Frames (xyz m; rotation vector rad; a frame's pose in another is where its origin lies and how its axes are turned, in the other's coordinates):
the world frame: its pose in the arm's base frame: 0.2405 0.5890 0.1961 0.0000 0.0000 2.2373
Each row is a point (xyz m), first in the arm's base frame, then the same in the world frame.
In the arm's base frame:
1: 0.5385 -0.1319 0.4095
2: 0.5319 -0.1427 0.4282
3: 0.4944 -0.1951 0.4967
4: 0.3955 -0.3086 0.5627
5: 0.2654 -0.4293 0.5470
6: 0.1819 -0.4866 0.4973
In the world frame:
1: -0.7509 0.2115 0.2134
2: -0.7553 0.2233 0.2321
3: -0.7733 0.2852 0.3006
4: -0.8013 0.4331 0.3666
5: -0.8158 0.6100 0.3509
6: -0.8092 0.7110 0.3012

